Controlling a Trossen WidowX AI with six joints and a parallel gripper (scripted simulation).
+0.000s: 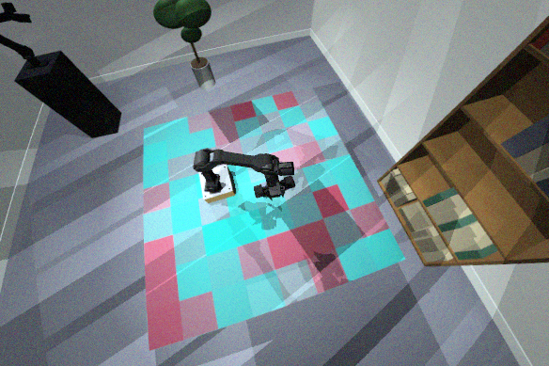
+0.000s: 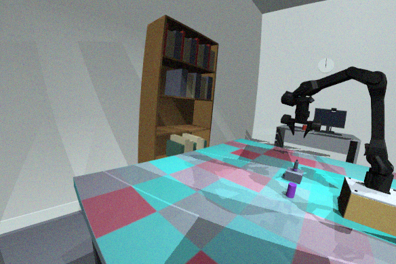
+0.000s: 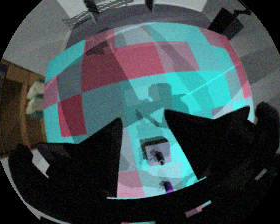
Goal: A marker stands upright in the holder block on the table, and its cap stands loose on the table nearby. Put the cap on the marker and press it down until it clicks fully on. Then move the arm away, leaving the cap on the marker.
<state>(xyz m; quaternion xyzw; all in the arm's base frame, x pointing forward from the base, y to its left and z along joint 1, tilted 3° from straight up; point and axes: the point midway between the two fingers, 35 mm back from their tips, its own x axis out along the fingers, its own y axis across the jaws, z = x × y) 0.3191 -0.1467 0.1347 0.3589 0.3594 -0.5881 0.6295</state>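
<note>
Now: gripper tip 60 mm past the marker cap, 290 mm to the right of it and 160 mm above it.
</note>
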